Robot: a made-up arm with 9 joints. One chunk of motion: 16 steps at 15 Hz.
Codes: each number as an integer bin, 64 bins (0 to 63) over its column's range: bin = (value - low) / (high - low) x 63, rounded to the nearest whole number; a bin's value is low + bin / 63 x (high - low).
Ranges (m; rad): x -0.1..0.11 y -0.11..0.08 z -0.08..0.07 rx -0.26..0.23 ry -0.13..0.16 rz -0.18..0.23
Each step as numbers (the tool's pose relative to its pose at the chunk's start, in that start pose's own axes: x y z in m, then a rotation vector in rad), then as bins.
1 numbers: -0.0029 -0.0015 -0.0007 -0.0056 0.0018 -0.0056
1 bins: 29 36 33 33 29 27
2 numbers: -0.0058 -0.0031 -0.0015 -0.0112 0.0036 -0.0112
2 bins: 28 35 33 32 29 26
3 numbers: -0.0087 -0.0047 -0.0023 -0.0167 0.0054 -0.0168
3 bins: 27 35 33 31 29 25
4 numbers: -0.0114 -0.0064 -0.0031 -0.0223 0.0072 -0.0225
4 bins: 27 34 32 31 30 24
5 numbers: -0.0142 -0.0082 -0.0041 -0.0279 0.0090 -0.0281
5 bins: 26 34 32 30 30 23
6 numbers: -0.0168 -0.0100 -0.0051 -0.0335 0.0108 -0.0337
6 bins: 25 33 31 29 31 22
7 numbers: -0.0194 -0.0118 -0.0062 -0.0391 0.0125 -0.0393
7 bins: 24 33 31 28 31 22
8 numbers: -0.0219 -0.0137 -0.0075 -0.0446 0.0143 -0.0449
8 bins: 23 32 30 28 31 21
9 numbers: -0.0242 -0.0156 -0.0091 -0.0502 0.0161 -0.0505
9 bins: 23 31 30 27 32 20
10 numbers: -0.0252 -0.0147 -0.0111 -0.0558 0.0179 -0.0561
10 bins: 22 32 29 26 32 19
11 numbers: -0.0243 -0.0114 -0.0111 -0.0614 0.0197 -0.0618
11 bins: 23 33 29 26 33 18
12 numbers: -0.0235 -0.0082 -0.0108 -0.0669 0.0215 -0.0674
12 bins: 23 34 29 25 33 17
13 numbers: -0.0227 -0.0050 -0.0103 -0.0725 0.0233 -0.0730
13 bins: 23 35 29 24 33 16
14 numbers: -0.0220 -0.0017 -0.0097 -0.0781 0.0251 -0.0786
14 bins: 23 36 30 23 34 16
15 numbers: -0.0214 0.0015 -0.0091 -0.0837 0.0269 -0.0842
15 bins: 24 37 30 23 34 15
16 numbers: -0.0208 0.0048 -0.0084 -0.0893 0.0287 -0.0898
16 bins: 24 38 30 22 34 14
